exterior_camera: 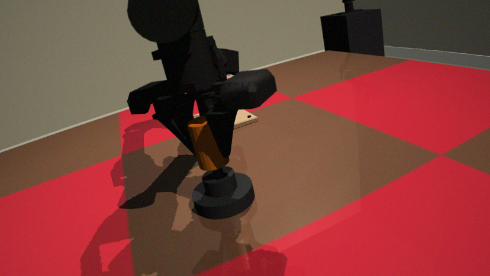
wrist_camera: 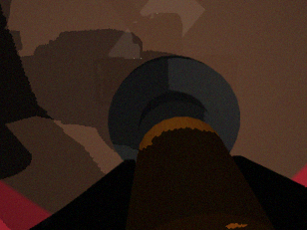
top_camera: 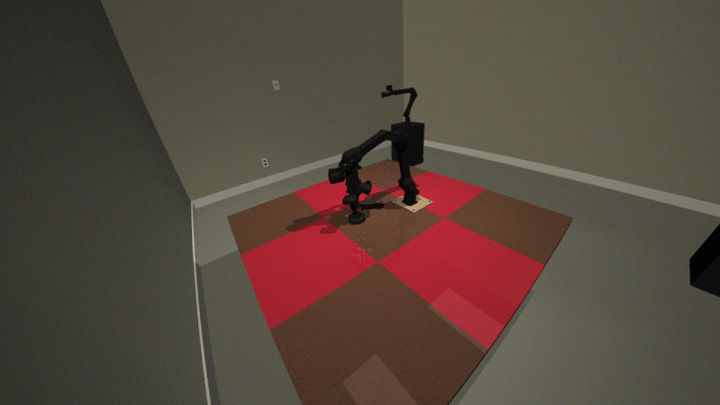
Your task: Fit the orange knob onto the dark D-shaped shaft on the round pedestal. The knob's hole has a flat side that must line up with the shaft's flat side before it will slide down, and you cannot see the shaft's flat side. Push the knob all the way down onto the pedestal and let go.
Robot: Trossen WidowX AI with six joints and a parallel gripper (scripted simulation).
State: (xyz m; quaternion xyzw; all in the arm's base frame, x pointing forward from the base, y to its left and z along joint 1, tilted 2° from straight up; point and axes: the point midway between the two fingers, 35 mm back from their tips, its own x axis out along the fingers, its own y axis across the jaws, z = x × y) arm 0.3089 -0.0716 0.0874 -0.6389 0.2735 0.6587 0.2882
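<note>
The orange knob is 2 cm above my gripper tip. From my gripper tip the other things lie so: dark round pedestal 4 cm below.
</note>
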